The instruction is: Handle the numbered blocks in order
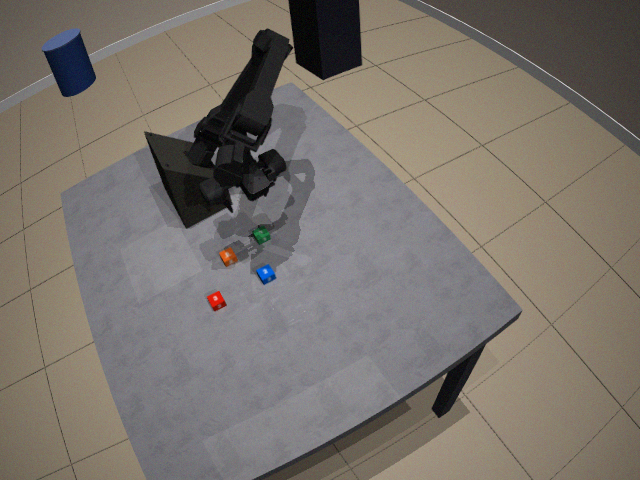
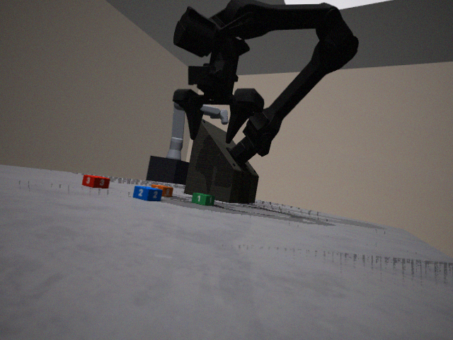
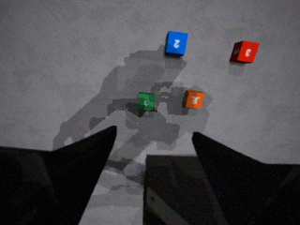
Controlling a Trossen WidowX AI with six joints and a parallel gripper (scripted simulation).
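Right now the green block is 10 mm to the left of my gripper tip and 120 mm below it. Round my gripper tip: orange block (10 mm ahead, 90 mm to the right, 120 mm below); blue block (110 mm ahead, 40 mm to the right, 120 mm below); red block (100 mm ahead, 170 mm to the right, 120 mm below).
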